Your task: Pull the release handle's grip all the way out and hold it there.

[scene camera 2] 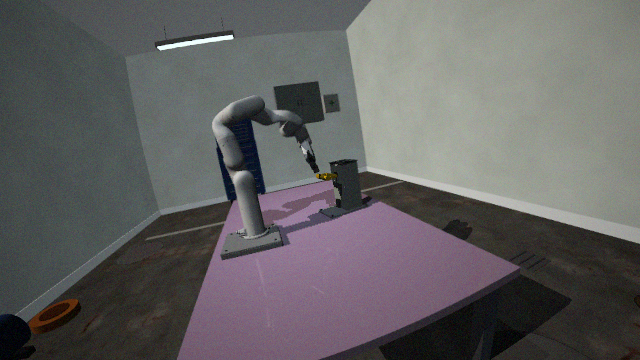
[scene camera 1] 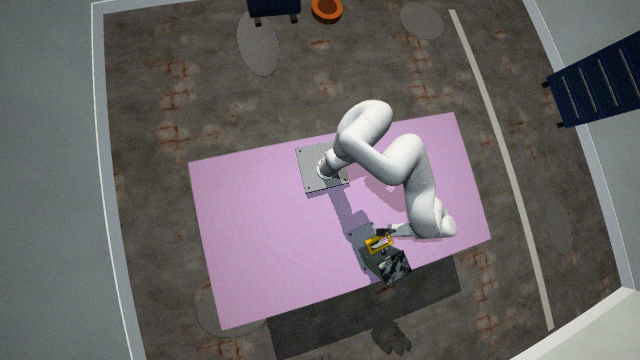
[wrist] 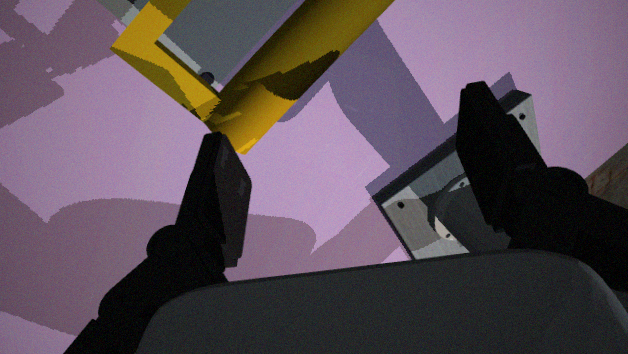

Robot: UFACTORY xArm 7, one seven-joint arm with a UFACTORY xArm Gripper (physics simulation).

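The yellow release handle's grip (scene camera 1: 371, 243) (scene camera 2: 326, 176) (wrist: 320, 40) is a thick bar on a rectangular frame, on the arm-facing side of a dark grey housing (scene camera 1: 372, 258) (scene camera 2: 350, 186). In the wrist view it runs slantwise at the upper left. My gripper (scene camera 1: 385, 231) (scene camera 2: 316, 171) (wrist: 343, 137) is open and empty, just above and beside the grip. In the wrist view the left fingertip overlaps the grip's near end; the right finger is well off to the right. I cannot tell whether the left finger touches. How far the handle is out is hard to tell.
The housing stands on a pink table (scene camera 1: 250, 225) (scene camera 2: 350, 280) near its edge. The arm's grey base plate (scene camera 1: 309, 175) (scene camera 2: 250, 246) (wrist: 410, 195) is bolted to the table. An orange ring (scene camera 1: 327, 20) (scene camera 2: 40, 325) and a blue rack lie off the table.
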